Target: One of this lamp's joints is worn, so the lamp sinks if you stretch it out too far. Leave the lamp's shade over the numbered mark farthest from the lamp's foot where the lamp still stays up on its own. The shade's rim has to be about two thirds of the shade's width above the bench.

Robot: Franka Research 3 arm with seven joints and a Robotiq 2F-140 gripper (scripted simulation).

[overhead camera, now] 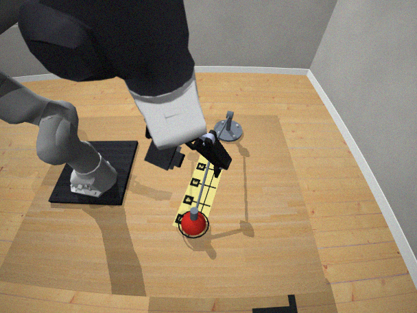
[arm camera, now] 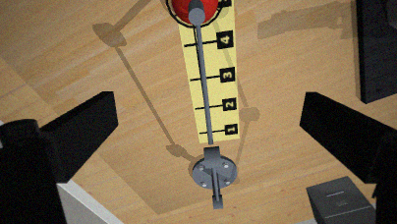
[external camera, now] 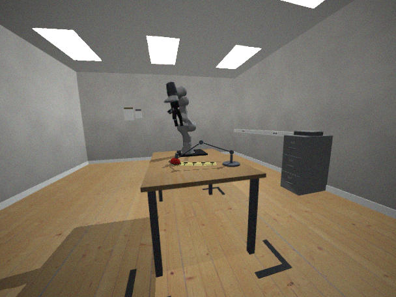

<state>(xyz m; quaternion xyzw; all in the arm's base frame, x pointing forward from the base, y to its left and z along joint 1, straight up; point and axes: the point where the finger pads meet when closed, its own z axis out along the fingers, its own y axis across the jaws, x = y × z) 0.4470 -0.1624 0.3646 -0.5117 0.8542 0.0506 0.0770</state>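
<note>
My hand is 2 cm short of the yellow numbered strip, 13 cm to the right of it and 38 cm above it. Also, from my hand: round grey foot (18 cm ahead, 45 cm to the left, 35 cm below).
</note>
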